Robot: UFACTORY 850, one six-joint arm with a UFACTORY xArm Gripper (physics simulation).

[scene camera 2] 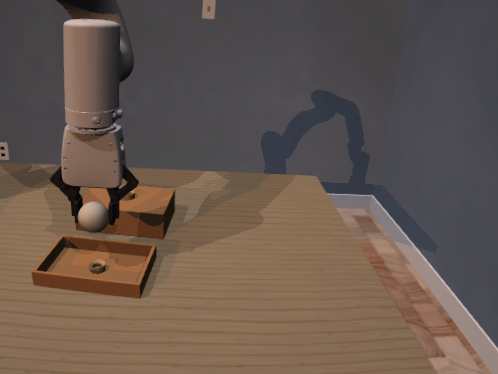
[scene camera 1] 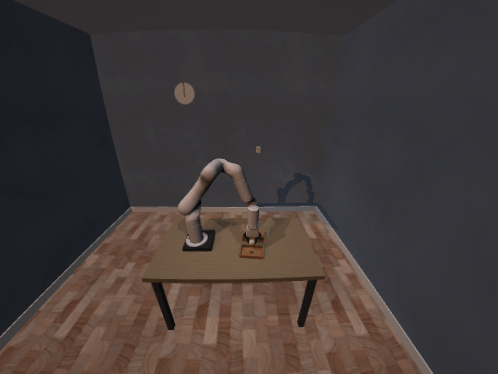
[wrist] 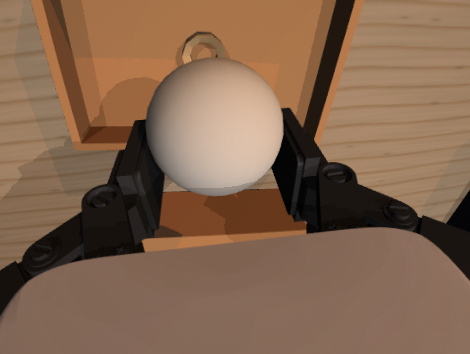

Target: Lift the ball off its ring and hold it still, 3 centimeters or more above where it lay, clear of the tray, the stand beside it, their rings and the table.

Labels:
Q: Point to an orange-brown stand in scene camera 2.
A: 146, 212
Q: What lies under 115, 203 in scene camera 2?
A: My gripper.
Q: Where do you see an orange-brown stand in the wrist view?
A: At 187, 219

